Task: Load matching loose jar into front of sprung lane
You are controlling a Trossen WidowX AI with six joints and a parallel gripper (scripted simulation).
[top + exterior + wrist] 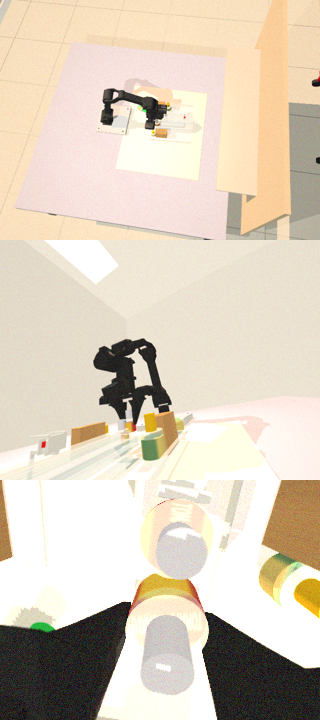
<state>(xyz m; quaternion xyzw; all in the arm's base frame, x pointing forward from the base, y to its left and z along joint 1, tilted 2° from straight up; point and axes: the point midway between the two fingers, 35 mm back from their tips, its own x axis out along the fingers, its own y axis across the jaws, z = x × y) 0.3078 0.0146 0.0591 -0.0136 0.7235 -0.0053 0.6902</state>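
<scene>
Now: the clear lane rack 16 cm ahead of my gripper tip, 3 cm to the left of it and 3 cm below it. Also, from my gripper tip: red marker 22 cm ahead, 4 cm to the left, 2 cm above; then tall shelf wall 64 cm ahead, 5 cm to the right, 35 cm above.
</scene>
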